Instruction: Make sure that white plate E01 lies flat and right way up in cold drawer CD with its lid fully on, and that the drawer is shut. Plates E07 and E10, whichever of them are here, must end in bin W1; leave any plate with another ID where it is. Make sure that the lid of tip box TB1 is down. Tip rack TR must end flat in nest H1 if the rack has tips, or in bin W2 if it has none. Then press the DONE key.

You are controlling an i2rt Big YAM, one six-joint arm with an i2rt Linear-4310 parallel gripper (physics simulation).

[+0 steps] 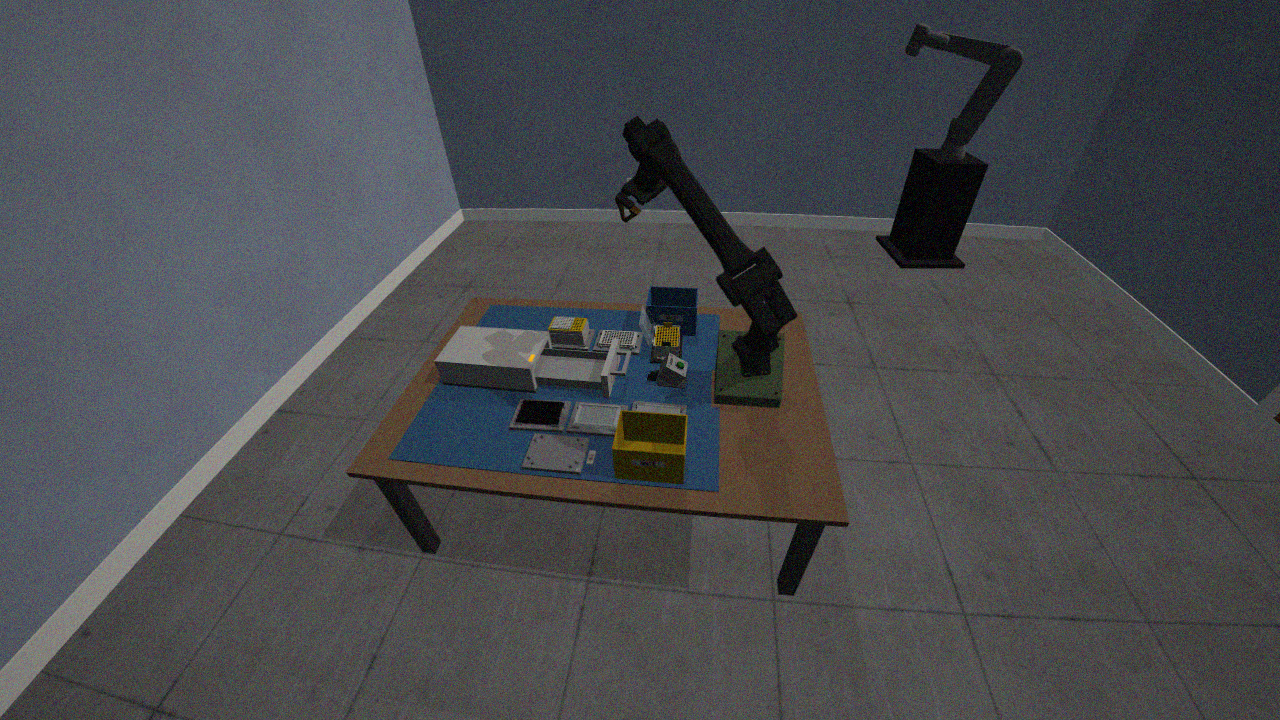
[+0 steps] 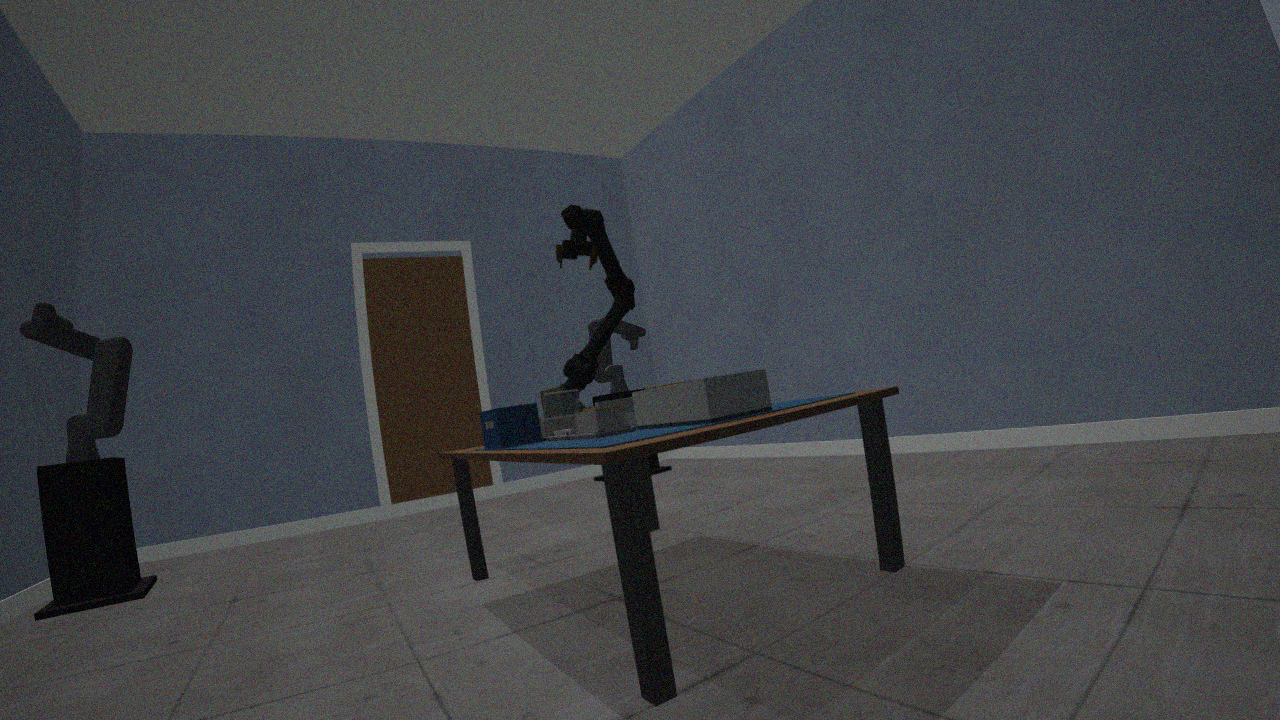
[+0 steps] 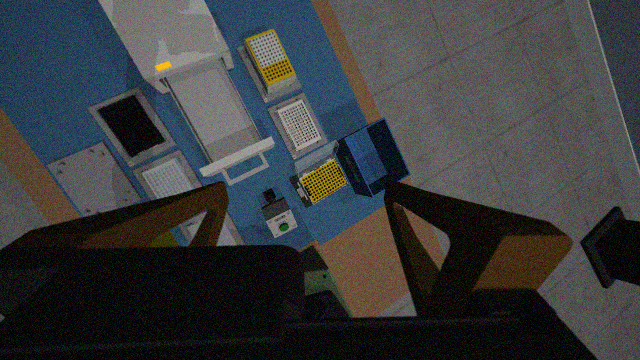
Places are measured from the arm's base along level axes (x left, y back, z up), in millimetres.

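Pixels of known places: gripper, fingertip midpoint: [image 1: 634, 211] [image 2: 575, 268] [image 3: 307, 190]; arm's base at its link origin: [image 1: 753, 356] [image 3: 323, 307].
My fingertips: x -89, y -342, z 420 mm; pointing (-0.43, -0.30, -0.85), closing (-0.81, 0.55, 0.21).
Observation:
Ahead of a thing's pixels: the offset from my fingertips to its top centre. "*": to the spot under its first point.
My gripper [image 1: 629, 214] [image 2: 575, 265] [image 3: 307, 190] is open and empty, high above the table. The cold drawer {* dz -528, dx +6, dy -225 mm} [image 1: 572, 368] [image 3: 212, 107] is pulled out, with no plate visible inside. A white plate with wells [image 1: 617, 340] [image 3: 299, 124] lies beside it. The tip box {dz -471, dx -110, dy +89 mm} [image 1: 666, 338] [image 3: 324, 181] has yellow wells, and its clear lid {dz -392, dx -116, dy +23 mm} [image 1: 644, 325] [image 3: 316, 156] stands raised. A yellow rack partly covered in white {dz -469, dx -174, dy -259 mm} [image 1: 568, 324] [image 3: 269, 56] sits on a raised block. A black plate {dz -520, dx +205, dy -298 mm} [image 1: 540, 412] [image 3: 132, 125] and a pale plate {dz -520, dx +223, dy -123 mm} [image 1: 597, 418] [image 3: 167, 177] lie on holders. IDs are unreadable.
A blue bin {dz -426, dx -261, dy +114 mm} [image 1: 672, 313] [image 3: 370, 157] stands beside the tip box. A yellow bin {dz -426, dx +376, dy +34 mm} [image 1: 650, 447] stands at the front. The DONE box has a green key {dz -471, dx +54, dy +125 mm} [image 1: 680, 364] [image 3: 284, 227]. A grey panel {dz -524, dx +351, dy -229 mm} [image 1: 555, 453] [image 3: 95, 180] lies near the front edge. The white cabinet {* dz -444, dx +50, dy -481 mm} [image 1: 487, 358] houses the drawer.

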